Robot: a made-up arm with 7 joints.
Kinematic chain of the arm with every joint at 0, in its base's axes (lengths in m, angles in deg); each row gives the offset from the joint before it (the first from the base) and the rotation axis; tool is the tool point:
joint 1: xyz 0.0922 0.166 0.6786 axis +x
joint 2: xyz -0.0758 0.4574 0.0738 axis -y
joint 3: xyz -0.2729 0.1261 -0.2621 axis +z
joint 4: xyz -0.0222 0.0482 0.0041 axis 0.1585 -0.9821 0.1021
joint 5: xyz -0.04 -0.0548 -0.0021 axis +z
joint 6: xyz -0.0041 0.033 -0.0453 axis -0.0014 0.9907 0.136
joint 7: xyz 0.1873 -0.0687 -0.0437 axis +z
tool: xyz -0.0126 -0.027 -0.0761
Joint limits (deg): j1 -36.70..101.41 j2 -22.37..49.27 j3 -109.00..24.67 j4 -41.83..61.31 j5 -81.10..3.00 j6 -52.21..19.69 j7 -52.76..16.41
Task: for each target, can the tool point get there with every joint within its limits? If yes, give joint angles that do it. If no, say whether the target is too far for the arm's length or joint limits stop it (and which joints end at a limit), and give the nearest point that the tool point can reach.
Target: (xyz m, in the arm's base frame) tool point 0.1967 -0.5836 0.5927
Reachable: no: joint limits stop it (at a limit: joint 1, joint 2, joint 3, joint 5, joint 7) | nearest point 0.0496 0.1893 0.1634 | short by 0.896 m
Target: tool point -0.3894 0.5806 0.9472
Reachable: yes | joints 58.02 0.56 -52.54 1.29 -42.80 -44.67 -21.67
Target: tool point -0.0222 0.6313 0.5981
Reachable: yes | joints 21.27 36.05 -24.08 49.25 -24.06 -31.72 -7.05
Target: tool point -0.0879 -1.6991 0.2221
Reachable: no: too far | nearest point -0.0203 0.1627 0.0916 | short by 1.868 m
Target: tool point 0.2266 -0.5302 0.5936
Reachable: no: joint limits stop it (at a limit: joint 1, joint 2, joint 3, joint 5, joint 7) | nearest point 0.0592 0.1929 0.1661 | short by 0.857 m
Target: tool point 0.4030 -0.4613 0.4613
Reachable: no: joint limits stop it (at a limit: joint 1, joint 2, joint 3, joint 5, joint 7) | nearest point 0.1170 0.1990 0.1420 | short by 0.787 m
